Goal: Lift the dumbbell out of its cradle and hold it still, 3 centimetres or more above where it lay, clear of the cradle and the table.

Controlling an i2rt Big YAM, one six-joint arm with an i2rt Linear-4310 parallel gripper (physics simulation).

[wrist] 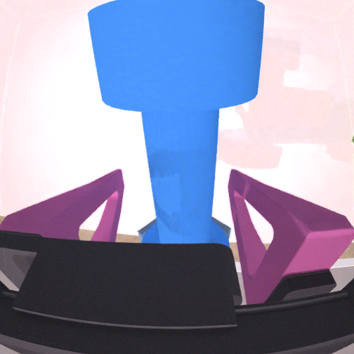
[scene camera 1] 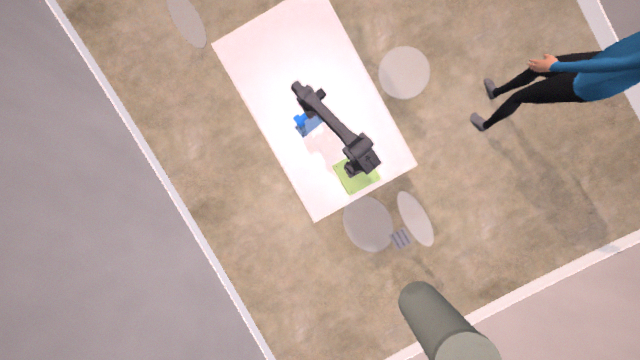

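The blue dumbbell rests at the darker blue cradle on the white table. In the wrist view its near head is large at the top, its handle runs down the middle, and its far head is partly hidden behind the black gripper body. Small corners of the cradle show beside the far head. My gripper is open, with its two purple fingers to the left and right of the handle in that view, a gap on each side. In the scene view the arm hides the fingers and part of the dumbbell.
The arm reaches over the table from its base on a green plate near the table's edge. A person in a blue top stands on the floor to the right. A grey-green column stands at the bottom.
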